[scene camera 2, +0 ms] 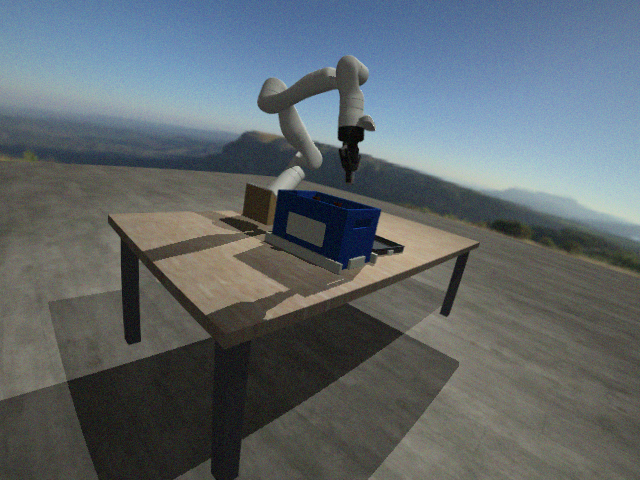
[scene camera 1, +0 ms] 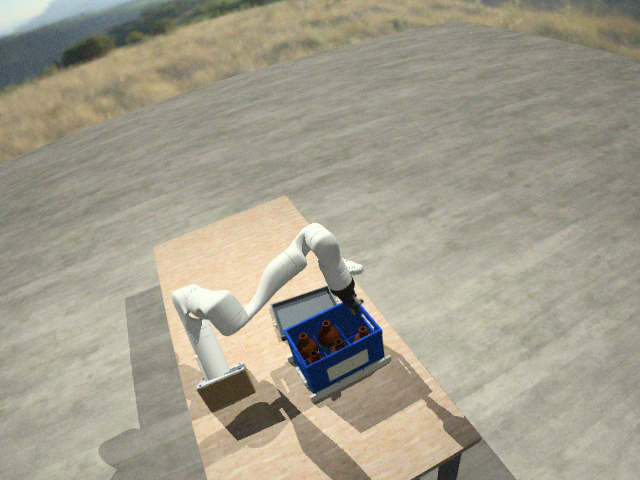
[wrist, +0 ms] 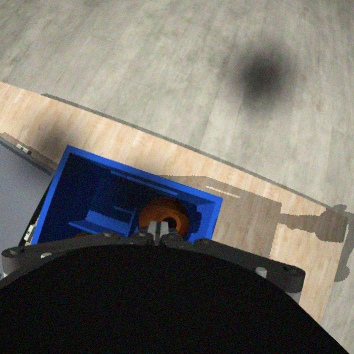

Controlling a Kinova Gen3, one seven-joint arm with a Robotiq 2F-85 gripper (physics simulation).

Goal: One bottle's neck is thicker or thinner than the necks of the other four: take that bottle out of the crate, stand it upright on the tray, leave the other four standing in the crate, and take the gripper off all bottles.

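Places are measured from the arm's base along level axes (x up, y back, z right), in metres.
Pixels of known places: gripper, fingertip midpoint: [scene camera 2: 349, 184] [scene camera 1: 356, 312] [wrist: 157, 233]; arm's base, link origin: [scene camera 2: 269, 202] [scene camera 1: 218, 375].
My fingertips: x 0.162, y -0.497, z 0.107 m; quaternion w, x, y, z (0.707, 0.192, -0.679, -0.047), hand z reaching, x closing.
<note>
For each thing: its top centre in the pictures, then the offset to it from my fingertips. "*": a spot on its surface instead. Level surfaces: height alone.
- blue crate, top centre: [wrist: 103, 291] [scene camera 2: 329, 199] [scene camera 1: 331, 330] dz -0.023, dx -0.060, dy +0.085 m
- bottle, surface spot: [wrist: 161, 209] * dz +0.002, dx -0.109, dy -0.023 m
- grey tray, top centre: [scene camera 1: 305, 310] [scene camera 2: 365, 237] dz -0.300, dx -0.210, dy +0.109 m
- wooden table, surface height: dx -0.236 m
Several brown bottles [scene camera 1: 326, 338] [scene camera 1: 305, 345] [scene camera 1: 361, 333] stand in the blue crate [scene camera 1: 321, 381] [scene camera 2: 356, 235] [wrist: 216, 217]. Two lower necks show near the crate's labelled wall in scene camera 1; I cannot tell which neck differs. My gripper [scene camera 1: 358, 309] [scene camera 2: 349, 180] [wrist: 157, 233] is shut and empty, above the crate near its table-edge side. In the wrist view the fingertips overlap a bottle [wrist: 161, 209] in the end compartment and partly hide its neck; this overlap does not show contact. The grey tray [scene camera 1: 299, 316] [scene camera 2: 388, 244] [wrist: 15, 185] lies beside the crate with no bottle visible on it.
Pale strips [scene camera 1: 351, 381] [scene camera 2: 305, 254] run along the crate's foot on the wooden table [scene camera 1: 227, 237] [scene camera 2: 180, 279]. A brown block [scene camera 1: 227, 390] [scene camera 2: 258, 204] is at the arm's base. The crate has dividers inside and stands close to the table's long edge.
</note>
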